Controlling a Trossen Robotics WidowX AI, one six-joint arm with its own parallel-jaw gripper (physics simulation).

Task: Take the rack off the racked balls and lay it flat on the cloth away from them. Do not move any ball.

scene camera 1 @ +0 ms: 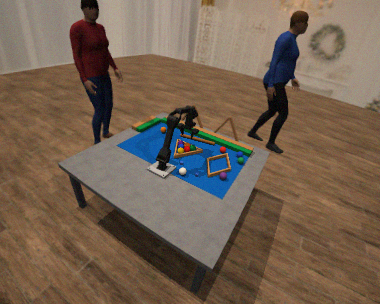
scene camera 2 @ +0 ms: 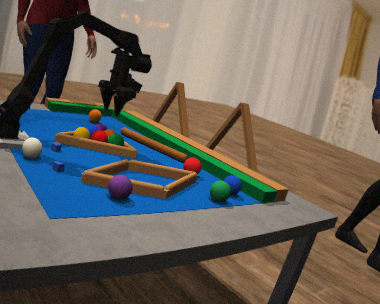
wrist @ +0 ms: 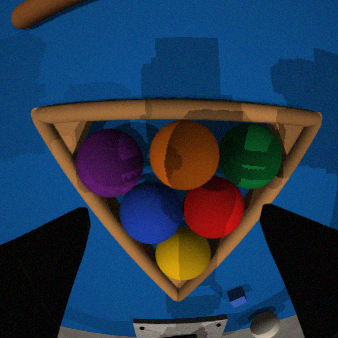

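Pixels of known places: gripper, fingertip midpoint: (scene camera 1: 186, 137) (scene camera 2: 111, 112) (wrist: 176, 216); arm's base, link origin: (scene camera 1: 162, 167) (scene camera 2: 5, 135).
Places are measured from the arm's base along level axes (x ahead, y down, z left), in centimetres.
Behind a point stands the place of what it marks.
The triangular wooden rack (scene camera 1: 189, 154) @(x 27.0, y 0.4, z -11.8 cm) (scene camera 2: 95, 145) @(x 27.0, y -0.3, z -11.5 cm) (wrist: 175, 109) @(x 40.1, y -1.6, z -6.0 cm) lies around the racked balls and looks flat on the blue cloth (scene camera 1: 215, 187) @(x -0.2, y 1.4, z -42.2 cm) (scene camera 2: 60, 200) @(x -3.0, y 1.4, z -42.5 cm) (wrist: 110, 60) @(x 45.5, y 1.4, z -1.3 cm). Inside it sit a purple ball (wrist: 110, 162) @(x 37.6, y -3.9, z -0.7 cm), an orange ball (wrist: 184, 155) @(x 37.1, y -4.1, z -5.9 cm), a green ball (wrist: 250, 156) @(x 36.0, y -3.9, z -10.7 cm), a blue ball (wrist: 151, 212) @(x 33.0, y -3.7, z -2.6 cm), a red ball (wrist: 214, 207) @(x 32.4, y -3.8, z -7.5 cm) and a yellow ball (wrist: 183, 253) @(x 27.9, y -3.4, z -4.4 cm). My gripper (scene camera 1: 188, 135) @(x 36.1, y -9.8, z -4.8 cm) (scene camera 2: 112, 108) @(x 36.1, y -9.8, z -4.8 cm) (wrist: 176, 216) @(x 36.1, y -9.8, z -4.8 cm) is wide open and empty, pointing down, high above the cloth. In the wrist view its fingers show either side of the rack's narrowing end.
A diamond rack (scene camera 1: 208, 167) @(x 16.0, y -1.1, z -31.7 cm) (scene camera 2: 150, 190) @(x 20.5, y -0.1, z -45.7 cm) lies beside a loose purple ball (scene camera 2: 120, 187) @(x 9.8, y -2.3, z -46.6 cm). A wooden stick (scene camera 2: 155, 145) @(x 53.0, y -0.4, z -12.9 cm) (wrist: 45, 10) @(x 52.3, y -0.6, z 3.5 cm) lies near the green rail (scene camera 2: 200, 157) @(x 57.7, y -1.9, z -30.5 cm). A white ball (scene camera 2: 32, 148) @(x 0.9, y -2.1, z -18.4 cm) (wrist: 264, 325) @(x 4.6, y -2.4, z -15.1 cm) and small blue cubes (scene camera 2: 59, 166) @(x 5.0, y -0.1, z -27.2 cm) are near the arm's base. Red (scene camera 2: 192, 165) @(x 44.6, y -2.4, z -37.9 cm) and orange balls (scene camera 2: 95, 116) @(x 49.7, y -1.7, z 23.0 cm) stand apart.
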